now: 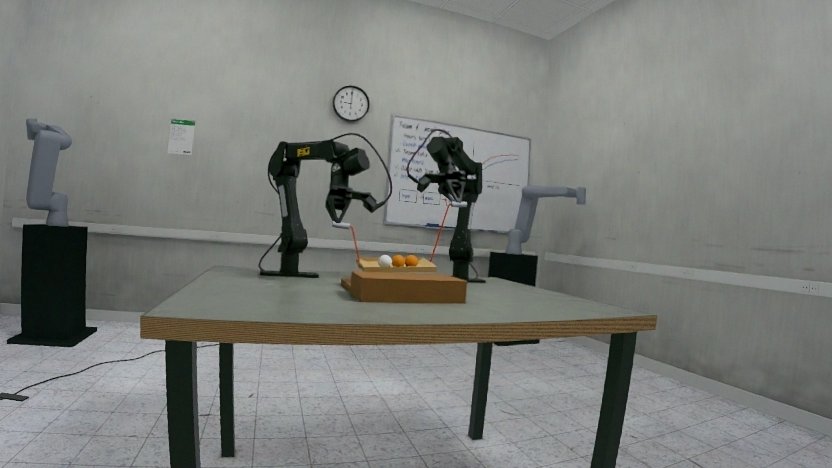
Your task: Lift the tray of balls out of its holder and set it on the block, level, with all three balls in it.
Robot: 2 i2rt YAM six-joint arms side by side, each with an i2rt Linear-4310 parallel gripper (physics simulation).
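Frame: origin at the left arm's base, x ahead, y left, z up, level; millimetres.
Seen in the pictures: left gripper, fingertip midpoint: (458, 204); right gripper, fingertip midpoint: (337, 224); right arm's base at its link origin: (288, 275).
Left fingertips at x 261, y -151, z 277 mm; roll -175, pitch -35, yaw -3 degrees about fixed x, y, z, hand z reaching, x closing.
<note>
A point is followed by its place in that frame.
The pale wooden tray (427, 268) @(x 319, y -263, z 74 mm) appears nearly level just above the back edge of the brown block (408, 289) @(x 488, y -375, z 35 mm); whether it touches anything beneath is hidden. A white ball (384, 261) @(x 317, y -395, z 89 mm) and two orange balls, one in the middle (397, 260) @(x 316, y -356, z 94 mm) and one on the right (411, 260) @(x 317, y -314, z 96 mm), sit in it. Red cords, one on the left (354, 243) @(x 260, y -472, z 133 mm) and one on the right (440, 232) @(x 263, y -207, z 184 mm), run up from its ends. My right gripper (339, 221) @(x 257, y -530, z 185 mm) is shut on the left cord's white handle. My left gripper (458, 201) @(x 261, y -151, z 277 mm) is shut on the right cord's white handle. Both are above the tray.
A lower brown piece (345, 283) @(x 245, y -492, z 12 mm) shows behind the block's left end, on the grey table (232, 302) @(x 550, y -792, z 0 mm); I cannot tell if it is the holder. Two pale robot arms, one at the left (43, 168) and one at the right (527, 212), stand on black pedestals beyond the table.
</note>
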